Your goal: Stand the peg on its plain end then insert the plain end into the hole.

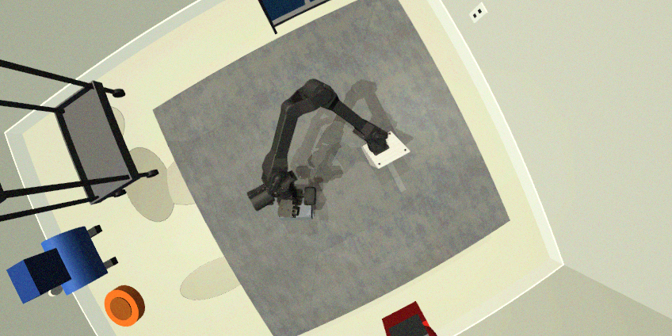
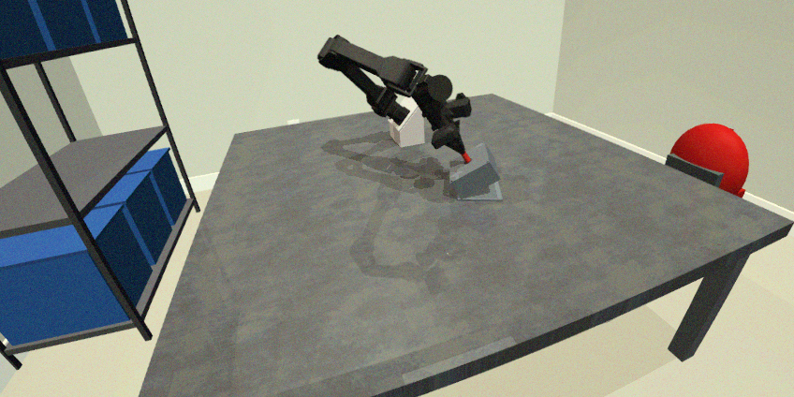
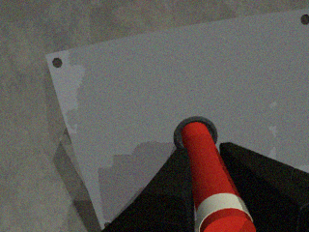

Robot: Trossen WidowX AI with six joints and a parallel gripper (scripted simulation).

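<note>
My gripper tip is 10 mm short of the grey sloped panel, 20 mm to the right of it and 50 mm above it. From my gripper tip the other things lie so: red peg: 10 mm to the right, 10 mm above.
</note>
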